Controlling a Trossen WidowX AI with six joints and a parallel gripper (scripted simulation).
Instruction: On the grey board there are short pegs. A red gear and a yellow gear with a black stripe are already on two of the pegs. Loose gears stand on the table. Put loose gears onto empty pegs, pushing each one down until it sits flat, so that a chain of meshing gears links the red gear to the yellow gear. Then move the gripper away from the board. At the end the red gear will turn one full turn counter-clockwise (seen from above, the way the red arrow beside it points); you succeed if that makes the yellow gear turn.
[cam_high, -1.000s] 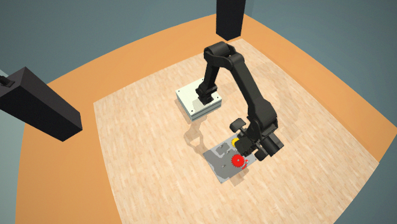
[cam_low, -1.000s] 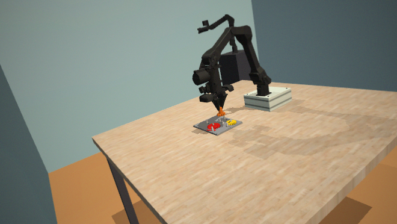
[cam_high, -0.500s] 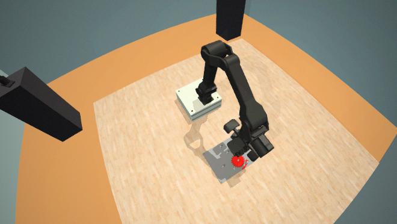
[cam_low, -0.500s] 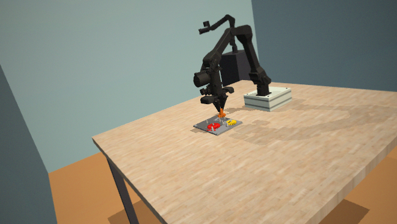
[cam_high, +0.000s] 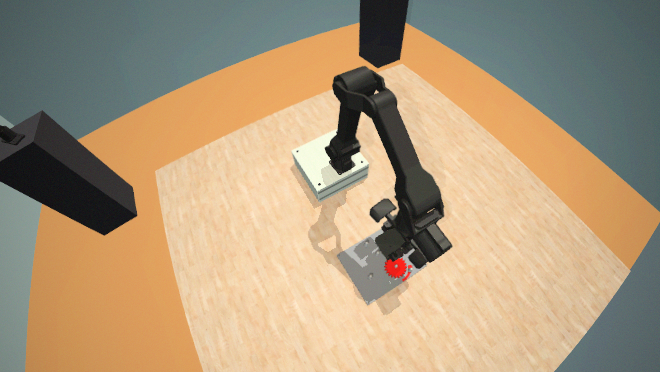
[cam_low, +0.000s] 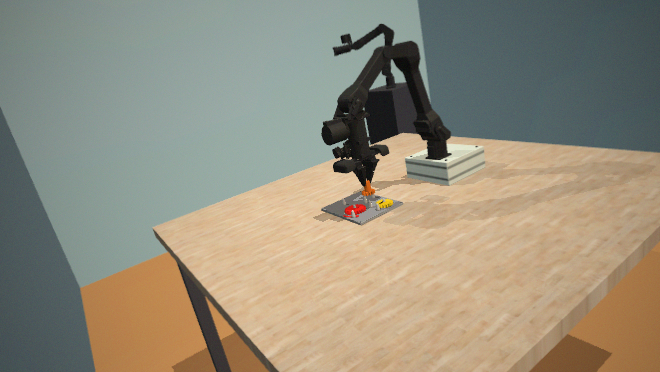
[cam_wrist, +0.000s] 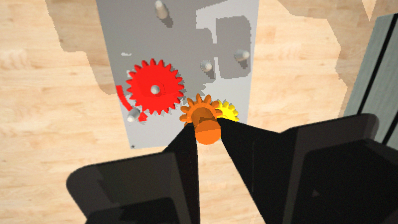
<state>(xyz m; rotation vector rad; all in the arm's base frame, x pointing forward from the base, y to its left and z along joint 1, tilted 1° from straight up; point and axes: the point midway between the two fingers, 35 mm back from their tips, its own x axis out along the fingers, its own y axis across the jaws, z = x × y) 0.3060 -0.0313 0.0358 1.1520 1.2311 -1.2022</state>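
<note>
My gripper tip is 7 cm above the red gear, 4 cm short of it and 2 cm to the left of it. Round my gripper tip: red arrow (8 cm ahead, 7 cm below); orange gear (1 cm below).
</note>
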